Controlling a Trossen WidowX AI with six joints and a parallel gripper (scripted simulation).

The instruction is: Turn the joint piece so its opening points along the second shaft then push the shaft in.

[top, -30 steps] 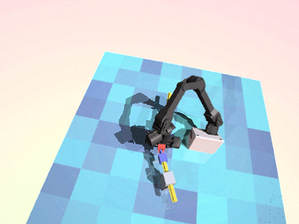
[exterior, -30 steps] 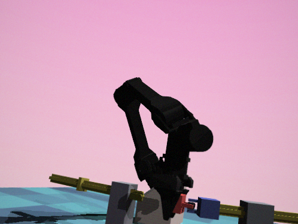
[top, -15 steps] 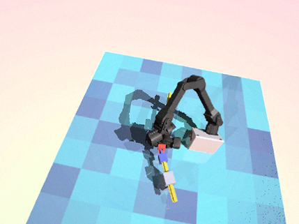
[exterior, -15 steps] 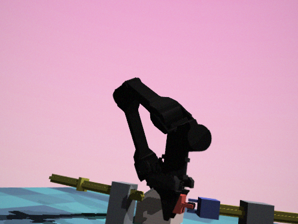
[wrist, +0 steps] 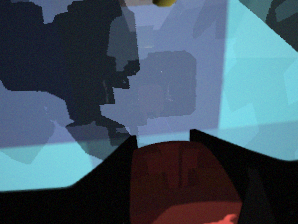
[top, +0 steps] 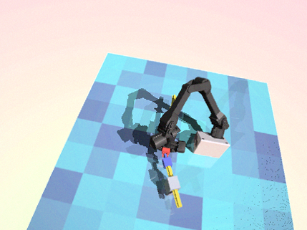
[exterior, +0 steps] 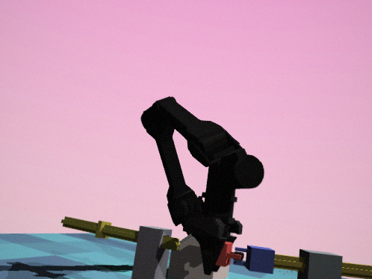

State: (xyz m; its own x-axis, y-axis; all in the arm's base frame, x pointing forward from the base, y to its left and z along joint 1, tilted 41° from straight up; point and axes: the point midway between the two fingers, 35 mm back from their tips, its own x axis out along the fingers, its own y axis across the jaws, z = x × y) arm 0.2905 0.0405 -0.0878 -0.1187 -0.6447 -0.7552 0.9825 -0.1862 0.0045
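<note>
Now: the red joint piece 4 cm above my gripper tip and 2 cm to the left of it.
</note>
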